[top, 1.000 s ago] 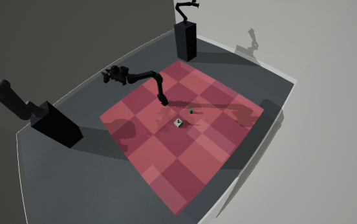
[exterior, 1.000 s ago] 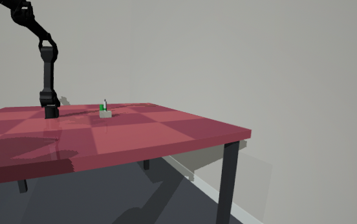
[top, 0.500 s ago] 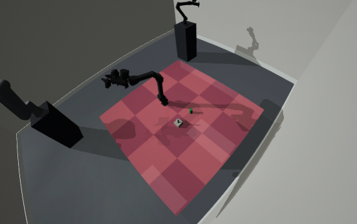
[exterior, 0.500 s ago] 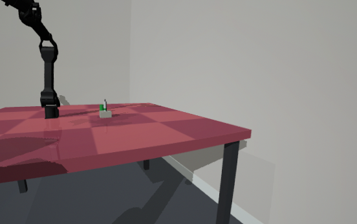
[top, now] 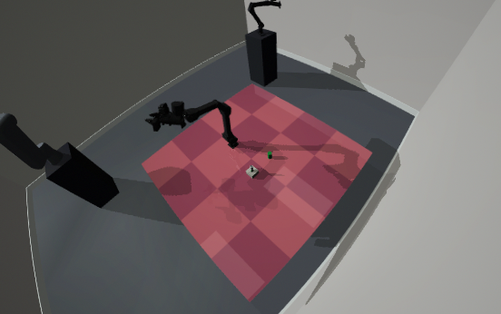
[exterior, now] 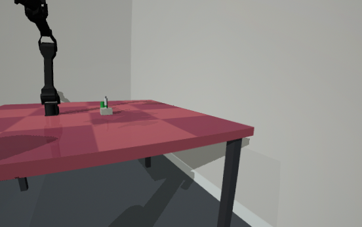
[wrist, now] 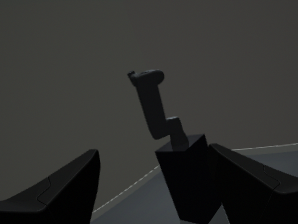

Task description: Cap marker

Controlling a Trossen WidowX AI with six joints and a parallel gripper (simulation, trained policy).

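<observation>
Now: gripper tip 44 cm short of the green cap, 50 cm to the right of it and 50 cm above it. The rest, counted from my gripper tip: holder block (44 cm ahead, 33 cm to the left, 52 cm below).
</observation>
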